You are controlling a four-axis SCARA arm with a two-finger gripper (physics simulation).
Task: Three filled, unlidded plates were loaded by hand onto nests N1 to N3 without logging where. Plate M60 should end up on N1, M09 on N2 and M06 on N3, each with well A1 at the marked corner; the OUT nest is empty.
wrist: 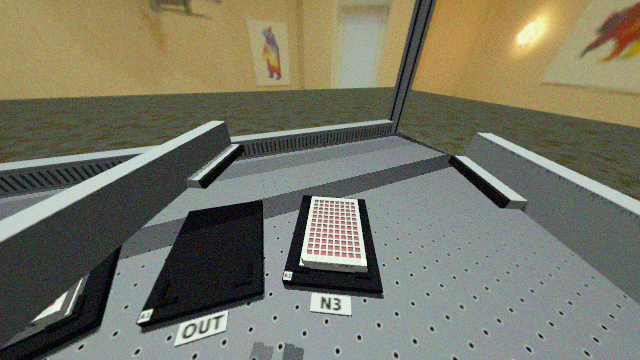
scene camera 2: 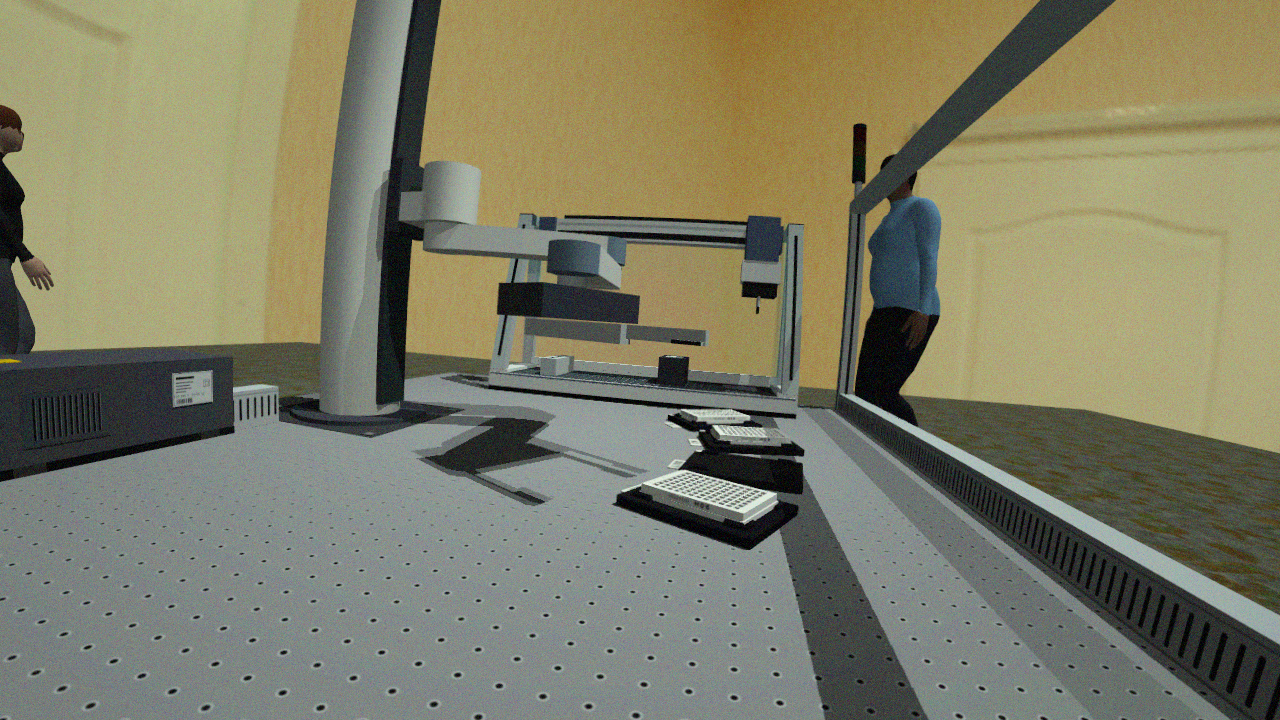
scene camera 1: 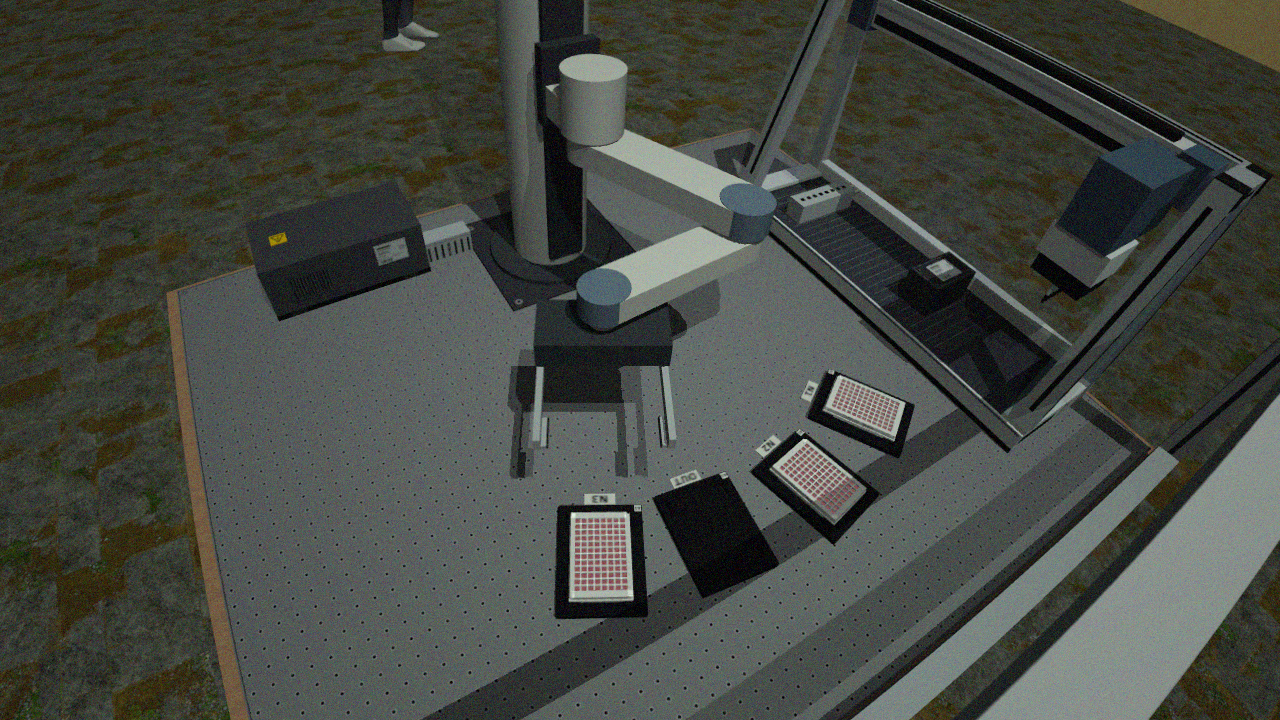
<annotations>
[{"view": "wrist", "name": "my gripper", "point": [344,141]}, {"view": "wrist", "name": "OUT nest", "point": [205,259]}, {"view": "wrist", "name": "nest N3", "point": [327,279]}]
</annotations>
